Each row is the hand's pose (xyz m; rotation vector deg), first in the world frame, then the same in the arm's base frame.
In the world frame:
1: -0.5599 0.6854 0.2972 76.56 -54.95 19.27
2: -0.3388 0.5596 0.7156 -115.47 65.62 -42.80
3: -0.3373 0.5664 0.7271 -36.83 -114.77 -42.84
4: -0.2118 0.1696 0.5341 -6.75 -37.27 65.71
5: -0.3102 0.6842 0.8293 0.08 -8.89 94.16
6: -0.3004 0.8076 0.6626 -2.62 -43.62 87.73
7: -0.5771 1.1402 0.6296 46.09 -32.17 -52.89
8: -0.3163 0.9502 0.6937 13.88 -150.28 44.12
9: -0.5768 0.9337 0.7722 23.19 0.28 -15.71
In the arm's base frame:
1: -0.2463 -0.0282 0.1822 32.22 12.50 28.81
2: 0.1313 0.2827 0.2050 153.01 -26.39 13.60
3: 0.1319 0.2960 0.2029 -47.80 -89.27 46.05
4: 0.4096 -0.0578 0.2935 -22.86 39.83 98.85
5: 0.1077 0.4391 0.1398 -7.37 79.09 106.84
6: -0.0271 0.3449 0.0131 -2.99 41.98 115.48
7: -0.4418 0.4727 0.0133 -22.24 -5.78 -20.52
8: -0.1213 0.4369 -0.0518 36.77 -70.09 94.62
9: -0.2536 0.5080 0.1756 -43.68 39.05 2.56

